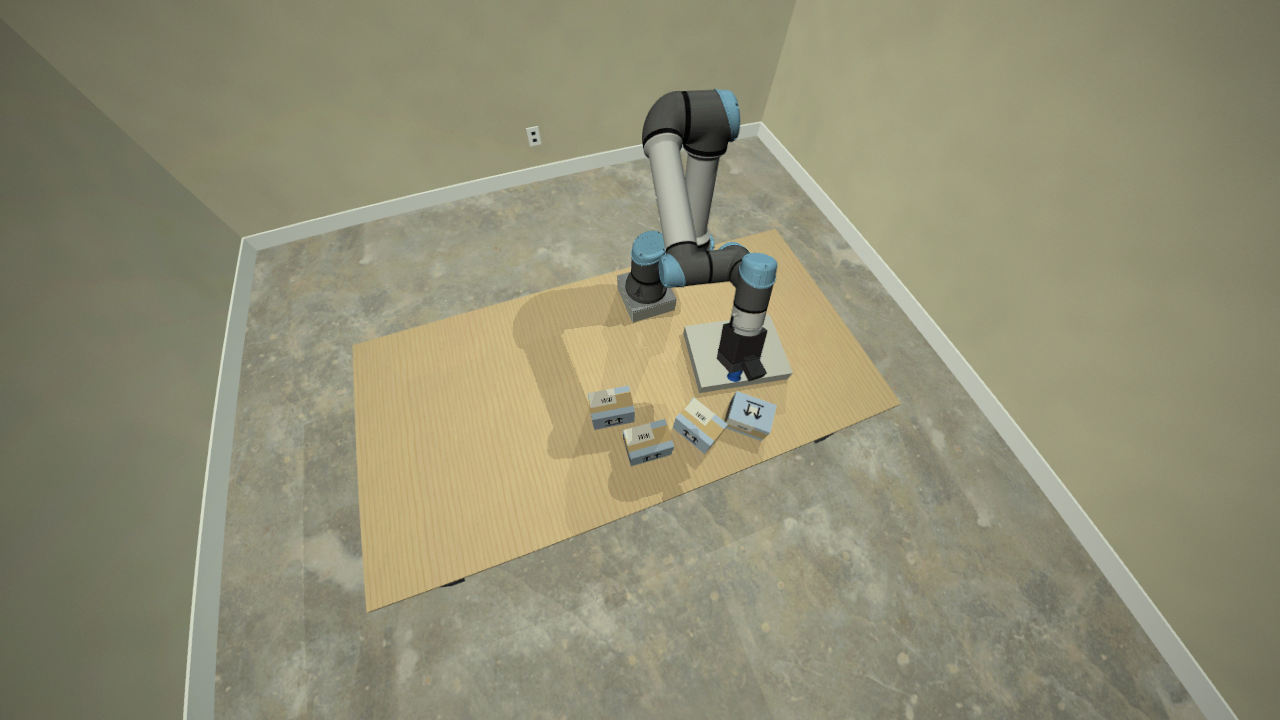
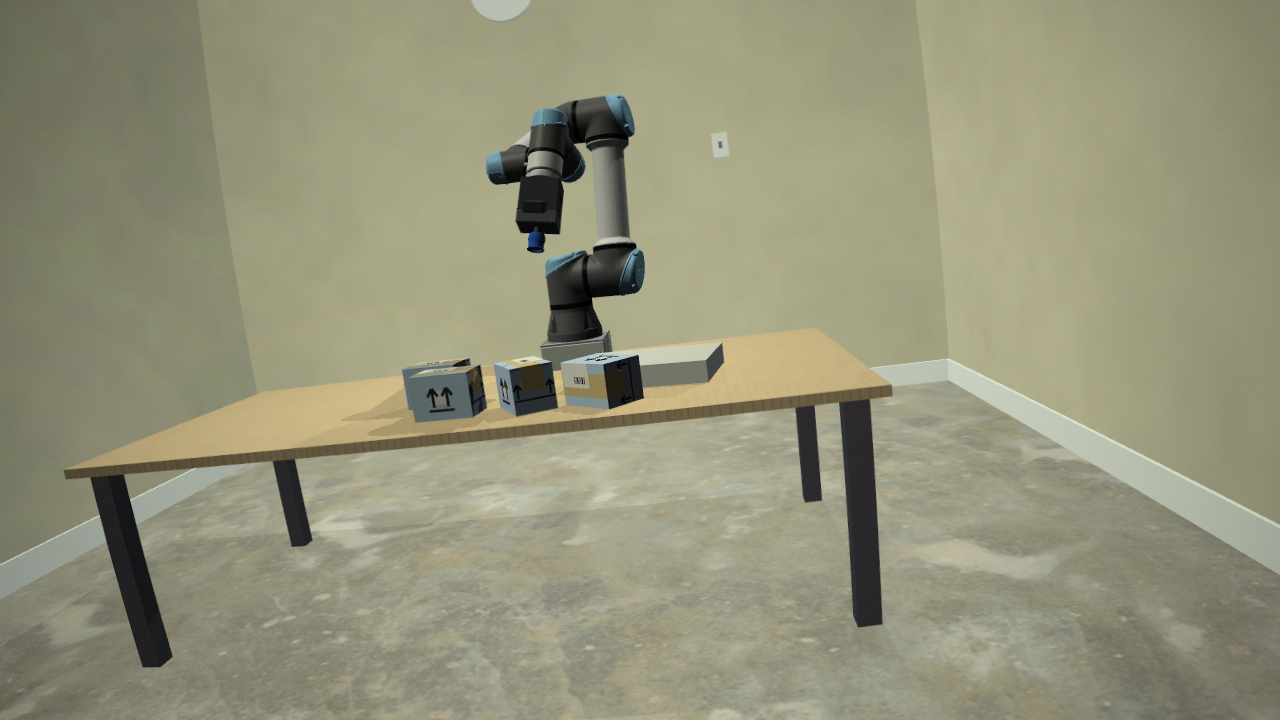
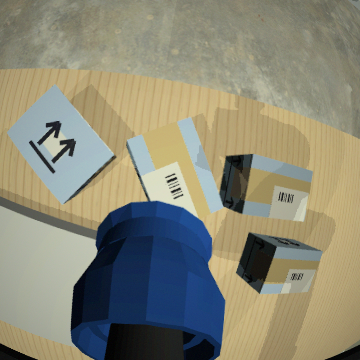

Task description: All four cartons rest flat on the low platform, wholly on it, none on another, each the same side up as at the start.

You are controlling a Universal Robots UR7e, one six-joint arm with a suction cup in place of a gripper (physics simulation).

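Where they show: hand, tool point: point(image 1: 733, 377) point(image 2: 535, 249) point(image 3: 152, 251); arm's base, link origin: point(image 1: 646, 287) point(image 2: 575, 337).
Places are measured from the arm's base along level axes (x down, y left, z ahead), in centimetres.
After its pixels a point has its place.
The low grey platform point(image 1: 705, 369) {x 2.5, y 6.3, z 37.2 cm} point(image 2: 684, 367) {x 3.7, y 28.8, z 48.2 cm} point(image 3: 40, 270) {x 2.5, y 15.8, z 36.9 cm} bears no carton. A carton with two arrows on its top point(image 1: 750, 413) {x -1.6, y 11.0, z 57.3 cm} point(image 2: 602, 382) {x 2.0, y 13.0, z 64.4 cm} point(image 3: 60, 145) {x -1.6, y 11.3, z 56.6 cm} stands on the table close to the platform's front side. Beside it a turned carton point(image 1: 699, 424) {x -2.3, y -5.4, z 54.9 cm} point(image 2: 526, 386) {x 1.7, y -2.6, z 60.6 cm} point(image 3: 172, 167) {x -2.3, y -3.5, z 55.0 cm} shows a label on top. A third carton point(image 1: 648, 441) {x -2.3, y -21.5, z 54.1 cm} point(image 2: 447, 394) {x 2.0, y -19.8, z 57.8 cm} point(image 3: 270, 187) {x -2.3, y -18.8, z 53.5 cm} stands nearer the front edge, and a fourth carton point(image 1: 611, 407) {x -2.3, y -27.9, z 40.3 cm} point(image 2: 413, 386) point(image 3: 280, 264) {x -2.3, y -23.6, z 40.6 cm} behind it. My blue suction cup point(image 1: 734, 377) point(image 2: 535, 243) point(image 3: 154, 225) hangs high above the table, open, with no carton on it.
The wooden table point(image 1: 447, 429) {x 7.3, y -78.6, z 24.9 cm} point(image 2: 268, 411) {x 7.3, y -82.3, z 21.0 cm} carries everything. The arm's grey base block point(image 1: 651, 308) {x 1.8, y -1.3, z 8.3 cm} point(image 2: 577, 351) {x 2.8, y 1.2, z 8.6 cm} stands behind the cartons, next to the platform. The table's front edge runs close to the front cartons, with concrete floor point(image 1: 581, 626) point(image 3: 125, 40) beyond it.
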